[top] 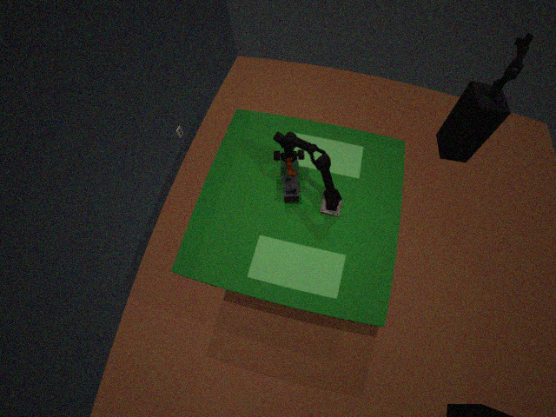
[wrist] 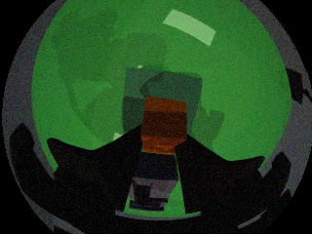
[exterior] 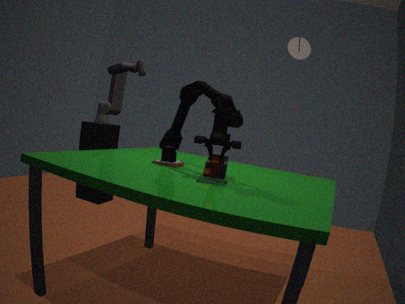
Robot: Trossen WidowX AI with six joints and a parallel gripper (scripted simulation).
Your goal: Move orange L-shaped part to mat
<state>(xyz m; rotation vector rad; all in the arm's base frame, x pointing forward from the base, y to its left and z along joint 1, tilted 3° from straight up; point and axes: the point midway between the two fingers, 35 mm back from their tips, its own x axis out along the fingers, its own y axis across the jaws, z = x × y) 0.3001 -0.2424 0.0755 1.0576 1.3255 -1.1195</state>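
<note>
The orange L-shaped part lies 20 mm behind my gripper tip, 30 mm to the left of it and 30 mm below it. Also, from my gripper tip: green mat 10 mm behind, 20 mm to the left, 90 mm below.
</note>
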